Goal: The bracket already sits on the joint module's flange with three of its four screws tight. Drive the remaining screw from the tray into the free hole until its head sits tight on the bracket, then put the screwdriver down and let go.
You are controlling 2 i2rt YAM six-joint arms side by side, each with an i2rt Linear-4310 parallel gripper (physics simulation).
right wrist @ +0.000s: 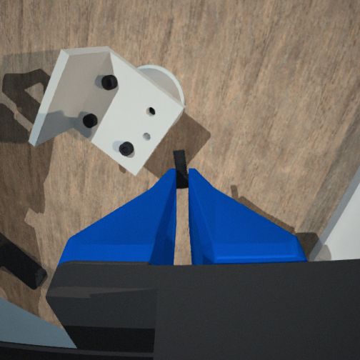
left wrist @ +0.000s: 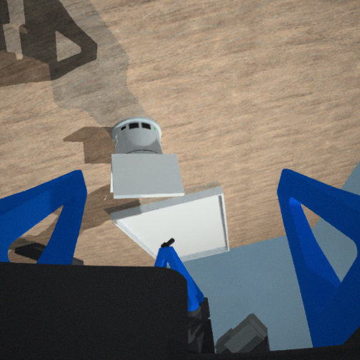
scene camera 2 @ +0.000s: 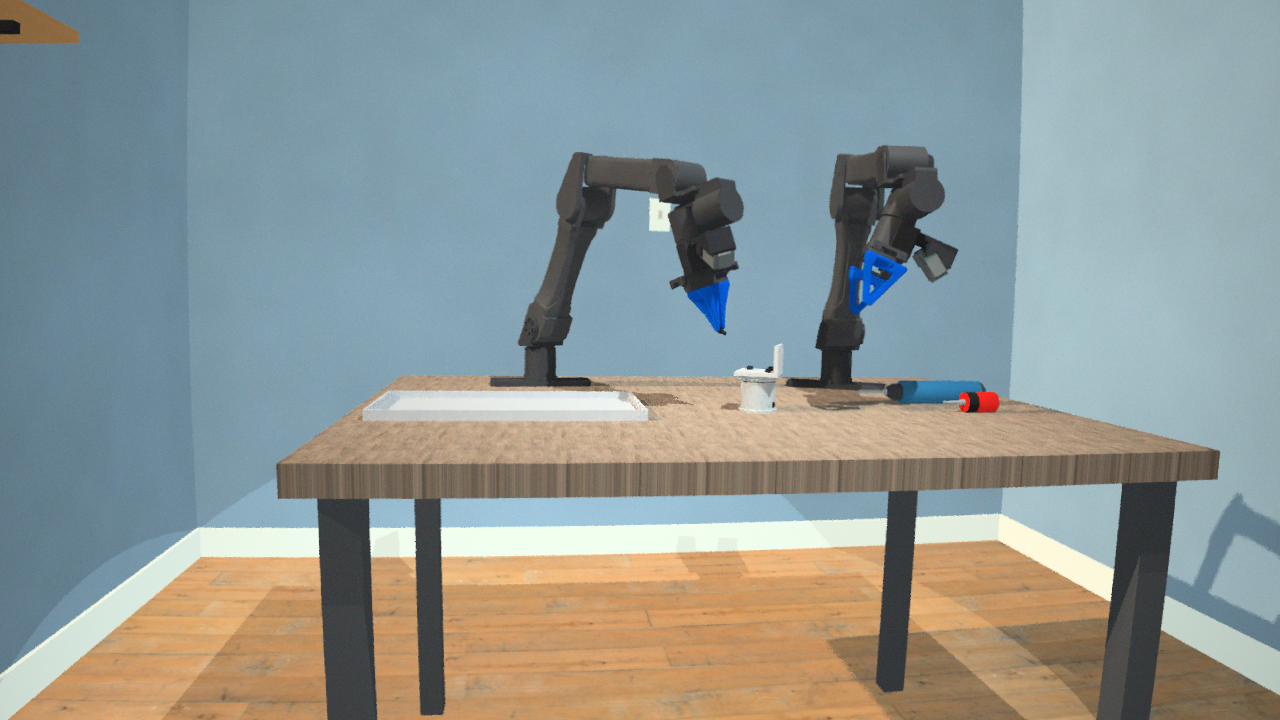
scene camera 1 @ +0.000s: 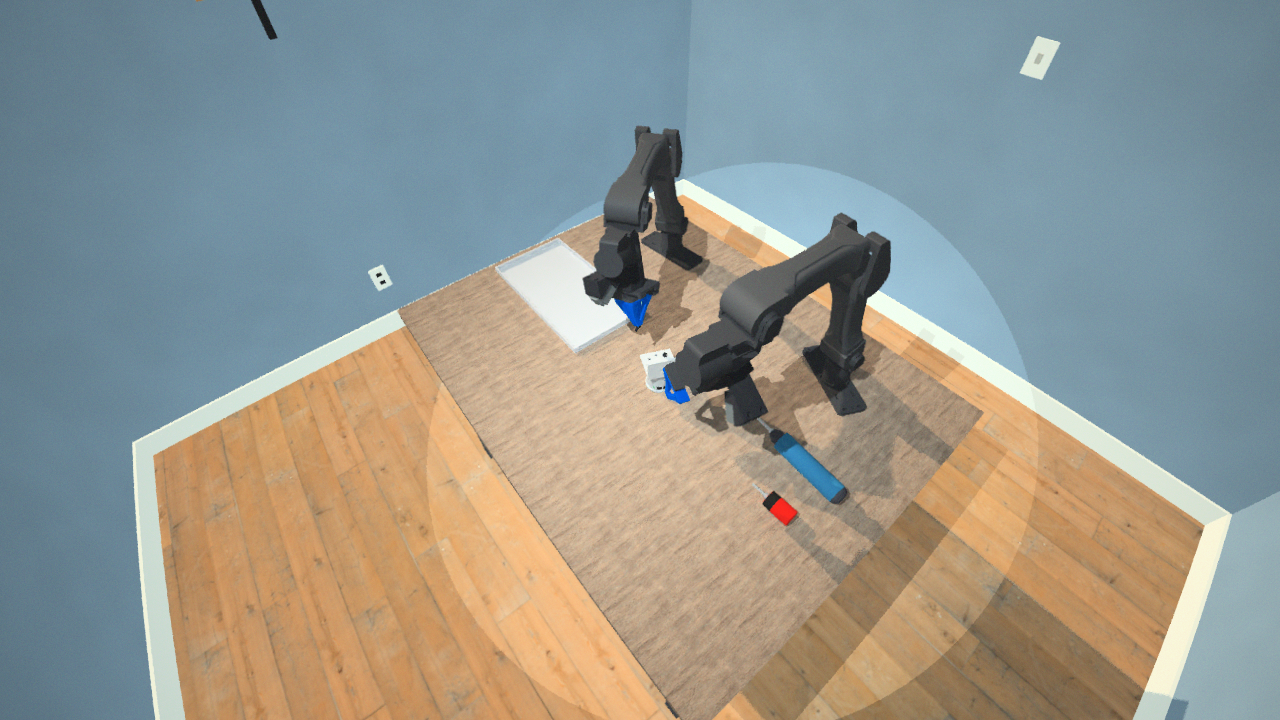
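Seen in the pictures: left gripper, fingertip midpoint: point(scene camera 2: 859, 308); right gripper, fingertip midpoint: point(scene camera 2: 720, 329) point(scene camera 1: 638, 325); left arm's base at its link origin: point(scene camera 2: 835, 387) point(scene camera 1: 832, 379); right arm's base at its link origin: point(scene camera 2: 540, 384) point(scene camera 1: 671, 251).
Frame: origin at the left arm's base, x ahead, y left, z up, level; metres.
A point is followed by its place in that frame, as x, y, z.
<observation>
My right gripper point(scene camera 1: 637, 325) {0.430, -0.144, 0.133} point(scene camera 2: 720, 327) {0.430, -0.144, 0.133} point(right wrist: 182, 179) is shut on a black screw point(left wrist: 168, 243) point(right wrist: 179, 159), held at the fingertips above the table, beside and higher than the bracket. The white bracket point(scene camera 1: 657, 358) {0.397, -0.099, 0.066} point(scene camera 2: 777, 360) {0.429, -0.049, 0.088} point(left wrist: 147, 175) point(right wrist: 120, 122) sits on the joint module point(scene camera 1: 654, 383) {0.413, -0.062, 0.027} point(scene camera 2: 758, 394) {0.424, -0.079, 0.030} point(left wrist: 137, 139). In the right wrist view three black screw heads sit in it; the dark free hole point(right wrist: 151, 111) has a smaller grey hole beside it. My left gripper point(scene camera 2: 857, 304) {0.379, 0.073, 0.173} point(left wrist: 181, 180) is open and empty. The blue screwdriver point(scene camera 1: 808, 467) {0.171, 0.215, 0.037} point(scene camera 2: 939, 392) {0.183, 0.207, 0.022} and the red screwdriver point(scene camera 1: 780, 507) {0.254, 0.277, 0.033} point(scene camera 2: 980, 402) {0.268, 0.273, 0.019} lie on the table.
The white tray point(scene camera 2: 501, 415) {0.674, -0.410, 0.008} point(left wrist: 224, 215) lies beyond the module at the left in scene camera 2; no screw can be made out in it. The left arm reaches over the table close to the bracket in scene camera 1. The bracket's upright plate rises on its side toward the left arm.
</observation>
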